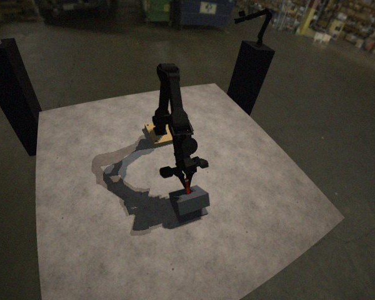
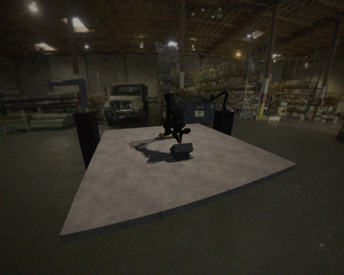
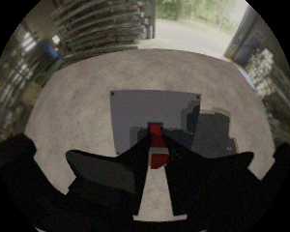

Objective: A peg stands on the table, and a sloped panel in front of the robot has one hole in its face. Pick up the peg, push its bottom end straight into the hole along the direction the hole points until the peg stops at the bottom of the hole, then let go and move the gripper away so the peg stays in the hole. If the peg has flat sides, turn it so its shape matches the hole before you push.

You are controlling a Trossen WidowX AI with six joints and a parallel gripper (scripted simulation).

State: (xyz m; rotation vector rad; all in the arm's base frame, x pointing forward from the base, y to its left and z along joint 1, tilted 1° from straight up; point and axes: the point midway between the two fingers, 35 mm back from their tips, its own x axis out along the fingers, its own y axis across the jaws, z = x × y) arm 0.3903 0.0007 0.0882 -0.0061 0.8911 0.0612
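Right now my gripper tip is 30 mm short of the dark grey sloped panel and 40 mm above it. From my gripper tip the other things lie so: red peg (10 mm behind, 10 mm above).
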